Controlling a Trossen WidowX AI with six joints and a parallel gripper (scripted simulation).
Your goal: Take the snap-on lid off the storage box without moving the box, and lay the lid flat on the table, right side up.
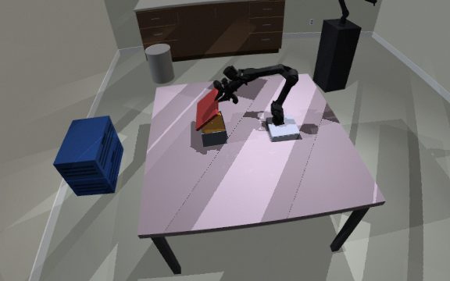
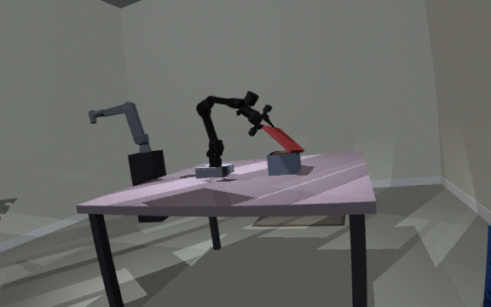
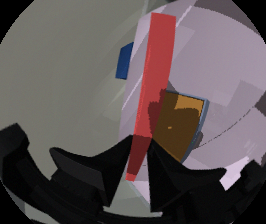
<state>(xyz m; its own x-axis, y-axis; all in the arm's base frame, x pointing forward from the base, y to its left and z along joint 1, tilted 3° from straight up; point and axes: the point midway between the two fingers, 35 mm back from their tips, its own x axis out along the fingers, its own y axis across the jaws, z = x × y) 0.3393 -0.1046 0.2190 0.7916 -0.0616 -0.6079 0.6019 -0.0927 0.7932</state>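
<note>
Now: the red lid 60 mm below my gripper tip, 60 mm ahead of it and 20 mm to the right of it. From my gripper tip the other things lie so: grey storage box: 180 mm below, 40 mm ahead, 30 mm to the left.
</note>
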